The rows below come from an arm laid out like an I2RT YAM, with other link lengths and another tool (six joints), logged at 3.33 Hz.
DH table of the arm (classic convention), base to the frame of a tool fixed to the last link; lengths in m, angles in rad. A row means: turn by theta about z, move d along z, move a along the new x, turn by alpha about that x. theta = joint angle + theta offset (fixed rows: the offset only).
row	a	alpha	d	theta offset
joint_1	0.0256	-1.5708	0.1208	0
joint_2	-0.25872	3.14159	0	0
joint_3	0.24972	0	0	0.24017
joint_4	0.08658	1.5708	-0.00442	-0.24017
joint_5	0	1.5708	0.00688	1.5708
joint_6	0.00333	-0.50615	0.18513	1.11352
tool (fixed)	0	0	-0.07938	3.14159
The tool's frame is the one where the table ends.
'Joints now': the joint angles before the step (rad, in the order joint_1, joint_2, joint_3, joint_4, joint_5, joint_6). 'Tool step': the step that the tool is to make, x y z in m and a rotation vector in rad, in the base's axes. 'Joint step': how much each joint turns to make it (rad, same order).
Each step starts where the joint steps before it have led.
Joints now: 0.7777 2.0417 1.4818 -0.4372 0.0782 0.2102
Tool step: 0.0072 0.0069 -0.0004 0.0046 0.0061 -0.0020
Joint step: -0.0016 0.0383 0.0583 -0.0215 -0.0061 0.0044
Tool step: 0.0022 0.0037 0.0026 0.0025 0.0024 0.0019
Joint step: 0.0015 0.0124 0.0305 -0.0182 -0.0031 0.0016
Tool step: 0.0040 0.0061 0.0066 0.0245 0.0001 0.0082
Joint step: -0.0014 0.0092 0.0371 -0.0109 -0.0199 0.0016
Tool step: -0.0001 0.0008 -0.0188 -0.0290 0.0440 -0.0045
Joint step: 0.0000 0.0507 0.0260 -0.0275 -0.0062 0.0092
